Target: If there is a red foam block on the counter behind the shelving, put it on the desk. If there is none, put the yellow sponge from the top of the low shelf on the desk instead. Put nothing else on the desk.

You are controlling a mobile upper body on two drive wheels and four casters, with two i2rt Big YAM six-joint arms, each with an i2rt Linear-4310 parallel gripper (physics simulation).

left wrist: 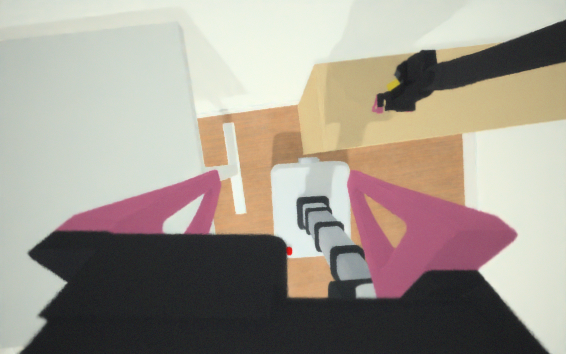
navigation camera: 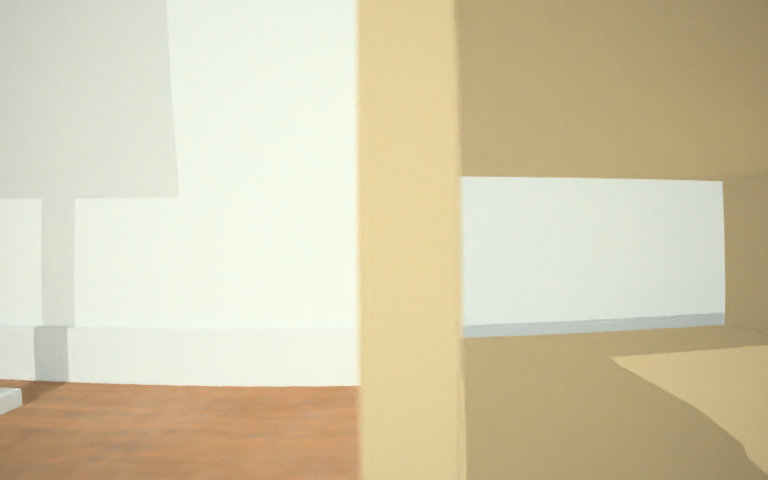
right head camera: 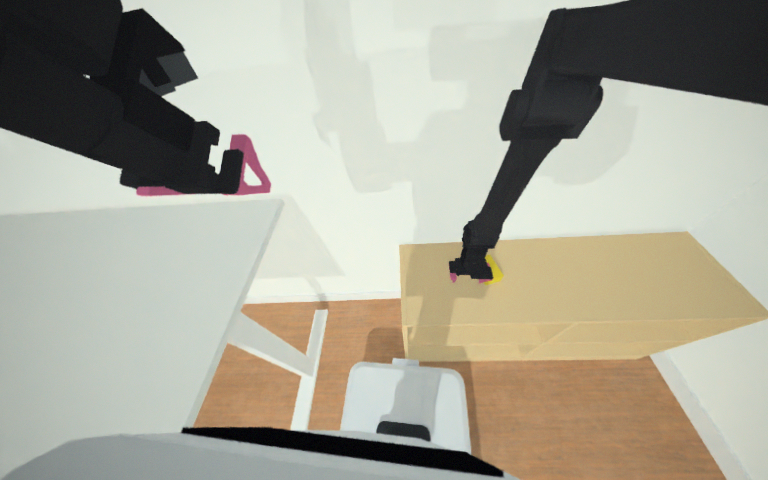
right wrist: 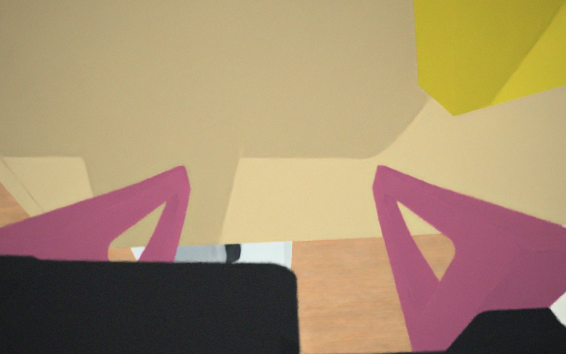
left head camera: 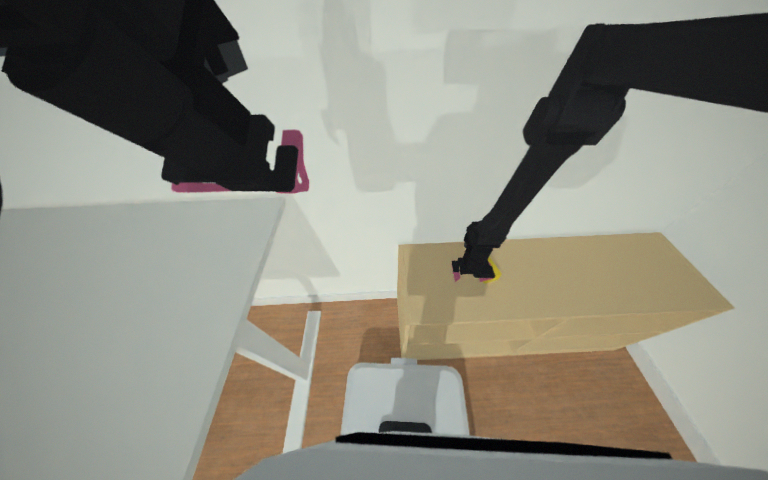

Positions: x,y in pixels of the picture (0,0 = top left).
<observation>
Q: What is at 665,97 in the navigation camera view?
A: A low tan shelf.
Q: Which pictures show the left gripper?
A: The left wrist view, the right head camera view and the left head camera view only.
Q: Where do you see a low tan shelf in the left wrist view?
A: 335,112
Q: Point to a grey desk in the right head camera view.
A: At 122,315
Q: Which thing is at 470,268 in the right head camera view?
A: The right gripper.
</observation>
